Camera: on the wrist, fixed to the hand. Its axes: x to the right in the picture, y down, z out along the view.
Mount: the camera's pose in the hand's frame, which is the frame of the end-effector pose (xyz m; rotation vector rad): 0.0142 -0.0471 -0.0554 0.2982 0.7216 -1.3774
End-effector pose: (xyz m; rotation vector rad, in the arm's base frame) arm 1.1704 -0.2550 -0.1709 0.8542 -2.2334 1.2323
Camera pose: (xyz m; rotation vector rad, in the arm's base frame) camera 1.1981 -0.2309 -0.1066 1.3686 -0.5547 0.8707
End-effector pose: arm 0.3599 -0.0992 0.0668 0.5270 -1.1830 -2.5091
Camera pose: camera 0.3666 -0.1137 -0.0055 -1.8148 0.6375 1.5734
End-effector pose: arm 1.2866 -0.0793 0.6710 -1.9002 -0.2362 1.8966
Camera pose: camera 1.3504 -0.0419 0.6758 -1.3879 -0.7170 0.2977
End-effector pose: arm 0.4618 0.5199 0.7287 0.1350 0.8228 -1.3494
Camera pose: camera 0.3949 0.5259 0.6975 -0.3259 -1.3845 2.7783
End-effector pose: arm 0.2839 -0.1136 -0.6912 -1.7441 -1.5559 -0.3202
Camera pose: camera 0.2596 -0.1421 -0.6273 -0.0270 -1.8170 -1.1326
